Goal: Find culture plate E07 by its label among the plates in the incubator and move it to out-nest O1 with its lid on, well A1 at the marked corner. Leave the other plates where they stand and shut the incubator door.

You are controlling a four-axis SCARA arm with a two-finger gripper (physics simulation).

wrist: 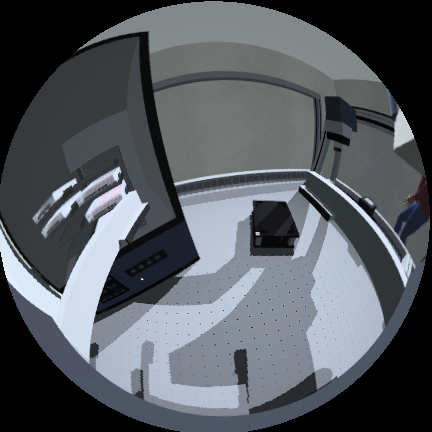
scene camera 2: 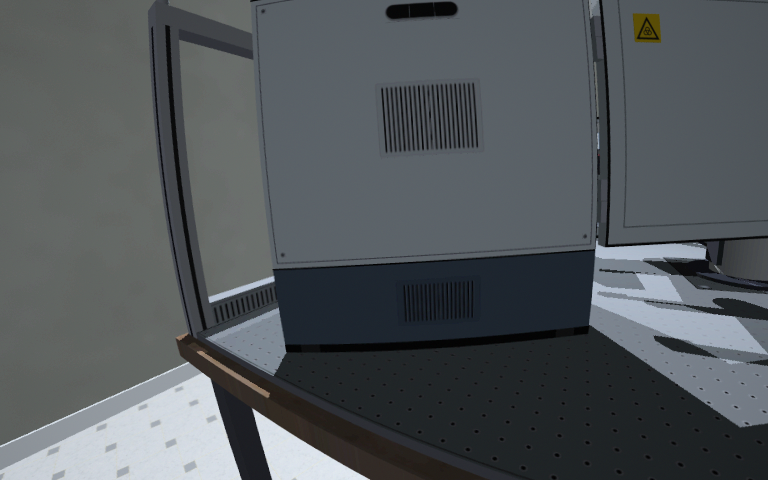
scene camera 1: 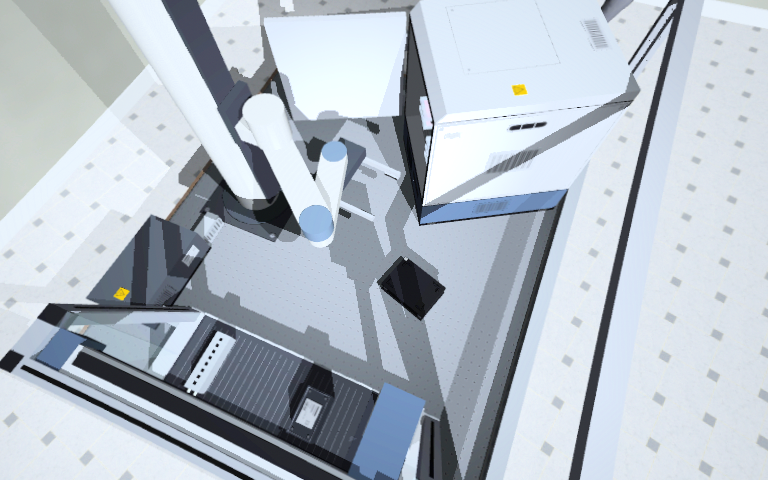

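Observation:
The incubator (scene camera 1: 487, 164) (scene camera 2: 430, 203) (wrist: 172, 257) stands with its door (scene camera 1: 339, 67) (scene camera 2: 696, 130) swung wide open. Plates (scene camera 1: 425, 113) (wrist: 107, 187) show in its dark chamber, stacked at several levels, some pinkish; their labels cannot be read, so I cannot tell which is E07. My gripper (scene camera 1: 369, 189) (wrist: 224, 184) is open and empty, in front of the incubator. In the wrist view its left finger overlaps the chamber's lower edge. A black nest (scene camera 1: 411, 287) (wrist: 275, 219) stands on the deck with nothing on it, a small white mark at one corner; no O1 label is legible.
A dark box (scene camera 1: 152, 260) with a yellow sticker stands beside the arm's column (scene camera 1: 198, 107). A ribbed dark surface (scene camera 1: 254, 367) at the front bears a white holed strip (scene camera 1: 209, 362) and a dark labelled block (scene camera 1: 310, 412). Enclosure posts (scene camera 2: 178, 169) rise behind the incubator.

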